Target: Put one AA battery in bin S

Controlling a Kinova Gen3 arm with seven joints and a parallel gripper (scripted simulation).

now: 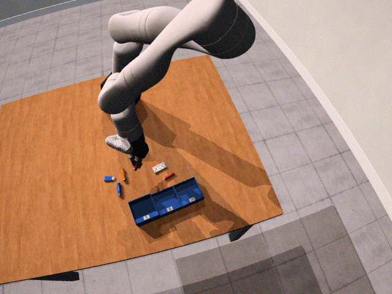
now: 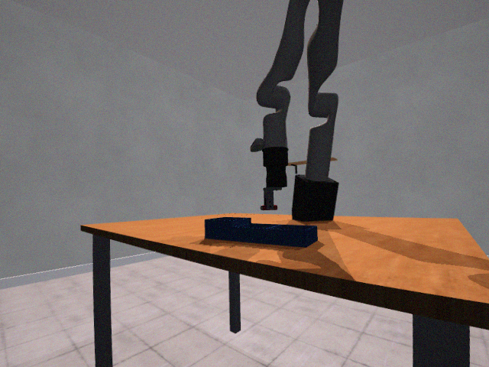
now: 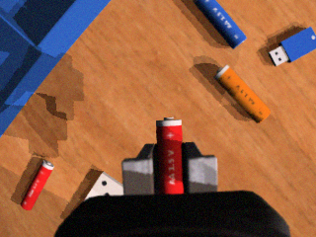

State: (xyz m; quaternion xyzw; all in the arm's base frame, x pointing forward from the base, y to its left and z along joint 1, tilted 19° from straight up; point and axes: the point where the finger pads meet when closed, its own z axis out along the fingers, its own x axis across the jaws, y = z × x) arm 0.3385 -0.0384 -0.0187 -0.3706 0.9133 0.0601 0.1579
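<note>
Now: hand 15 cm short of the blue three-compartment bin, 6 cm above it and 5 cm to the right of it. From my hand the other things lie so: red AA battery: 1 cm below; orange AA battery: 7 cm to the right, 7 cm below, 1 cm behind; white domino: 7 cm to the left, 7 cm below, 1 cm ahead.
</note>
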